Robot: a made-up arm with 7 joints.
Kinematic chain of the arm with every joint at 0, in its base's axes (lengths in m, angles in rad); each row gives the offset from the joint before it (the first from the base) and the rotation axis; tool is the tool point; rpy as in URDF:
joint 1: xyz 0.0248 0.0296 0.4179 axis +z
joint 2: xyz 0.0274 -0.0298 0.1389 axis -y
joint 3: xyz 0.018 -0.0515 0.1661 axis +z
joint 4: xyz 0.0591 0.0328 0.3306 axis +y
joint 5: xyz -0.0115 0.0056 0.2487 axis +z
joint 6: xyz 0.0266 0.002 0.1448 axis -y
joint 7: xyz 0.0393 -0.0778 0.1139 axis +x
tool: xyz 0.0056 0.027 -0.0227 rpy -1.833 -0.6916 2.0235
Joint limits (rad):
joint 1: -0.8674..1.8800
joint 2: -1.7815..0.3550
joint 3: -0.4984..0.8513
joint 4: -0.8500..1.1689
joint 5: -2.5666..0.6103
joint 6: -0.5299..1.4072
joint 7: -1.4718..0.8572
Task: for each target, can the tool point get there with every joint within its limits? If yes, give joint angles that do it. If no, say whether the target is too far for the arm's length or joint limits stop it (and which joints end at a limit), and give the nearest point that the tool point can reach.
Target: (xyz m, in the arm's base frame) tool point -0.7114 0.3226 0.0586
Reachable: no: joint limits stop it (at a limit: joint 1, joint 2, joint 3, joint 4, joint 5, joint 7) | nearest point -0.4993 0.4309 0.1082 | short by 0.243 m
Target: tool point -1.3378 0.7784 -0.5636
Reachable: no: too far | nearest point -0.5066 0.6040 0.0820 | short by 1.067 m
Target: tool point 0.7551 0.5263 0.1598
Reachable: yes | joints 0.5607 -1.5847 0.0737 0.8716 -2.0624 0.9573 -0.9644
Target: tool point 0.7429 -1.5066 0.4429
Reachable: no: too far | nearest point 0.5257 -0.8988 0.4857 | short by 0.647 m
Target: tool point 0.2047 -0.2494 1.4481
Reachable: yes | joints -0.3988 -0.4363 0.5333 -0.3858 -1.9312 0.0646 -0.1889
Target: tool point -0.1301 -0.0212 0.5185
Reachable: no: joint limits stop it (at a limit: joint 2, joint 4, joint 6, joint 7) | nearest point -0.4607 -0.1296 1.0783 | short by 0.659 m
